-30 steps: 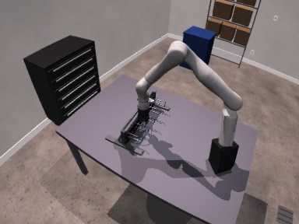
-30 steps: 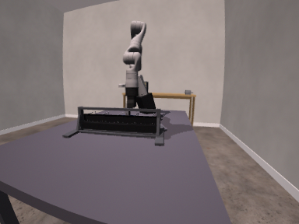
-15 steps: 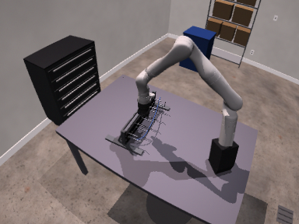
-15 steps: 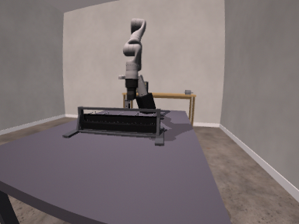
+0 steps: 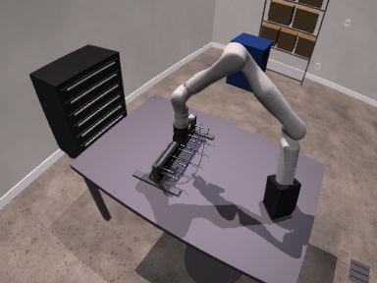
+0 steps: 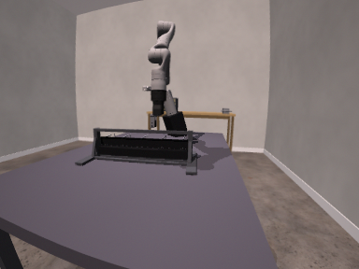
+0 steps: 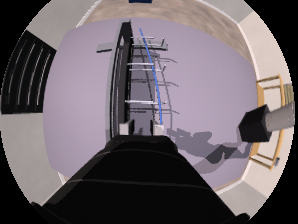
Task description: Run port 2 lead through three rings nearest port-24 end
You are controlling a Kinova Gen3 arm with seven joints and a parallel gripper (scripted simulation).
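My gripper is now 100 mm above the black rack, 60 mm short of it and 50 mm to the left of it.
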